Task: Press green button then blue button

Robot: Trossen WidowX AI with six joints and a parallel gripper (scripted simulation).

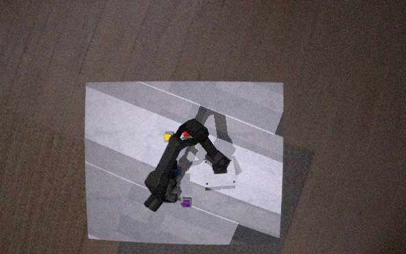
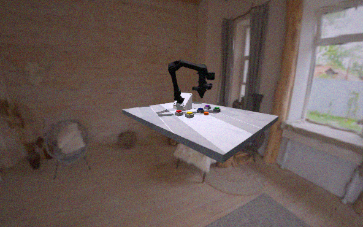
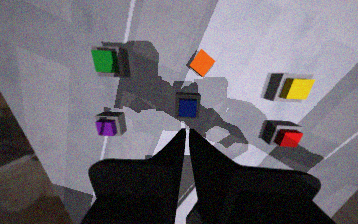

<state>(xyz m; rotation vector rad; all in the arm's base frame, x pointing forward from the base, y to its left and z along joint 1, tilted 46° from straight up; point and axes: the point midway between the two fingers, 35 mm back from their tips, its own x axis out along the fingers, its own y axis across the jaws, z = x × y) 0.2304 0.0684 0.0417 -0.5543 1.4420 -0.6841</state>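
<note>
Right now the blue button is 90 mm below my gripper tip. Round my gripper tip: purple button 40 mm behind, 170 mm to the left, 90 mm below; orange block 70 mm ahead, 30 mm to the right, 120 mm below; green button 80 mm ahead, 130 mm to the left, 90 mm below.
</note>
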